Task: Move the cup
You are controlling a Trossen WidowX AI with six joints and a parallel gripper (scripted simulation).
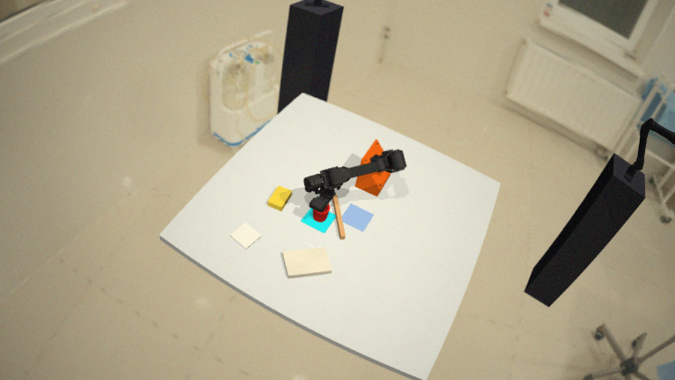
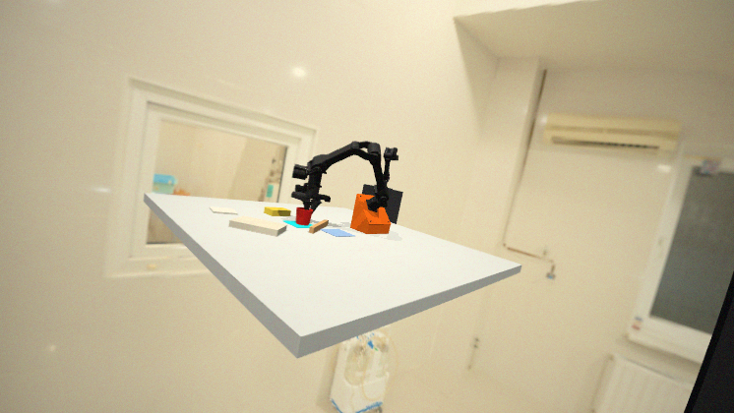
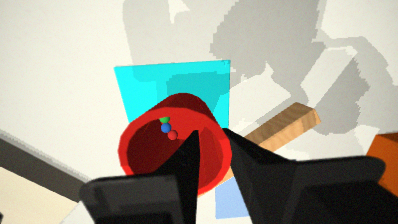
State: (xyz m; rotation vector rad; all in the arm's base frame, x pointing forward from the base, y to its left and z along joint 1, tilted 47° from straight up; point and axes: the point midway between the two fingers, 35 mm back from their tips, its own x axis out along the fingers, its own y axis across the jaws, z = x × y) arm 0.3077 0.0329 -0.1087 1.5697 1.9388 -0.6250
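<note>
My gripper tip is now 3 cm short of the red cup. Round my gripper tip: red marble (4 cm ahead, 2 cm to the left, 3 cm below); then cyan pad (3 cm ahead, 5 cm below); then blue marble (4 cm ahead, 1 cm to the left, 3 cm below).
</note>
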